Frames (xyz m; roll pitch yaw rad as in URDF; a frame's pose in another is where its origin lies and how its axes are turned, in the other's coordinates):
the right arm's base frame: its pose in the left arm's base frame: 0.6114 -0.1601 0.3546 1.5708 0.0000 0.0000
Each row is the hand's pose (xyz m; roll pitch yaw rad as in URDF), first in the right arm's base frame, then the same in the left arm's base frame.
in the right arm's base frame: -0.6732 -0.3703 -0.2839 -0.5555 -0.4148 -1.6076
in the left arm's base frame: -0.0618 0.1238 -0.0157 -0.6466 1.1545 -1.6542
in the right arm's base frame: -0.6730 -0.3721 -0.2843 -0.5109 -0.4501 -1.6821
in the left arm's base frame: -0.0616 0.1242 -0.0175 -0.7624 1.1081 -1.7968
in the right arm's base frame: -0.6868 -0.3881 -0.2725 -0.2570 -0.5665 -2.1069
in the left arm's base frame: -0.0754 0.1124 -0.0335 -1.0932 0.8116 -2.2474
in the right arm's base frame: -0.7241 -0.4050 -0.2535 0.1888 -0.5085 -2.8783
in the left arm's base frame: -0.1127 0.0934 -0.0504 -1.2515 0.2293 -2.6180
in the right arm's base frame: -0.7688 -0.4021 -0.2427 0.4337 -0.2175 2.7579
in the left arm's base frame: -0.1574 0.0826 -0.0475 -1.2240 -0.3742 -2.9076
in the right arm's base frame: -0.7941 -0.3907 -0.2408 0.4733 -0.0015 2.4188
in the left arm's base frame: -0.1827 0.0807 -0.0361 -1.0988 -0.7228 -3.1396
